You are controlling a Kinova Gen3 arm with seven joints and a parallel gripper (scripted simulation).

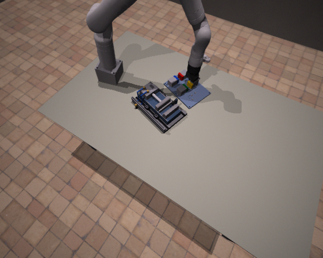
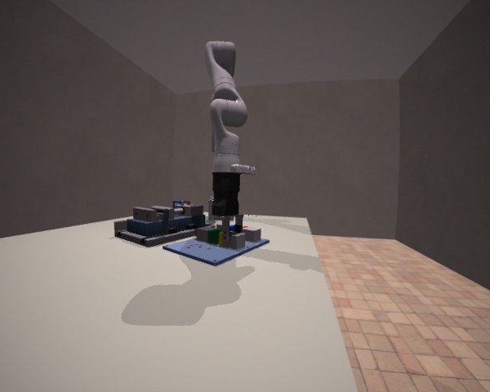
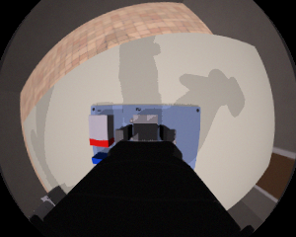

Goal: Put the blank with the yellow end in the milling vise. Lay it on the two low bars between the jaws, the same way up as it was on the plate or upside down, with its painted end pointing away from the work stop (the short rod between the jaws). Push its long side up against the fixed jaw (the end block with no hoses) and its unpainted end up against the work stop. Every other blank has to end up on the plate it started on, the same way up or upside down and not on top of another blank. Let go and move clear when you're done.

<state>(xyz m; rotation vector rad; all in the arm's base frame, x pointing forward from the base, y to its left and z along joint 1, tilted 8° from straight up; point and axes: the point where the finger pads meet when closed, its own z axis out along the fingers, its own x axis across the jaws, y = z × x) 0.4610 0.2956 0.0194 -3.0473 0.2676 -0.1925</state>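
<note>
My gripper is now 2 cm above the yellow-ended blank. Round my hand: green-ended blank 2 cm behind, 9 cm to the right, 2 cm below; then red-ended blank 9 cm behind, 1 cm to the left, 2 cm below; then blue plate 1 cm behind, 5 cm to the right, 4 cm below.
</note>
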